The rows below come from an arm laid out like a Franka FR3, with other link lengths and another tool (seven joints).
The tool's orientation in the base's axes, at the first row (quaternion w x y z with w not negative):
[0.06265, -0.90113, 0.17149, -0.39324]
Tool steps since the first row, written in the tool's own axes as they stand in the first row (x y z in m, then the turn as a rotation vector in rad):
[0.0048, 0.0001, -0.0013, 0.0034, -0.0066, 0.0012]
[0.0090, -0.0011, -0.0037, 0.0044, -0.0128, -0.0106]
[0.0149, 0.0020, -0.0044, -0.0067, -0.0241, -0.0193]
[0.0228, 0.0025, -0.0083, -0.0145, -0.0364, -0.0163]
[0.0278, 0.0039, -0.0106, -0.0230, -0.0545, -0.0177]
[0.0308, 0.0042, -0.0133, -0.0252, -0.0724, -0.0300]
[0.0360, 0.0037, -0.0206, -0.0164, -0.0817, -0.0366]
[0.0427, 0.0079, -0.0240, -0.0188, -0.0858, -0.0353]
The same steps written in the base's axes. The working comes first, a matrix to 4 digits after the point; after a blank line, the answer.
The tool's axes in the first row as the columns of a matrix, in the base's axes (used below as rounded here):
[0.6319, -0.2598, 0.7302]
[-0.3583, -0.9333, -0.0220]
[0.6872, -0.2478, -0.6829]

[0.0021, -0.0018, 0.0042, 0.0047, 0.0049, 0.0032]
[0.0033, -0.0021, 0.0090, -0.0016, 0.0106, 0.0134]
[0.0057, -0.0071, 0.0127, -0.0121, 0.0253, 0.0145]
[0.0077, -0.0103, 0.0207, -0.0116, 0.0395, 0.0102]
[0.0088, -0.0134, 0.0254, -0.0133, 0.0595, 0.0098]
[0.0087, -0.0147, 0.0292, -0.0190, 0.0773, 0.0211]
[0.0067, -0.0159, 0.0379, -0.0159, 0.0829, 0.0340]
[0.0074, -0.0221, 0.0438, -0.0154, 0.0876, 0.0324]

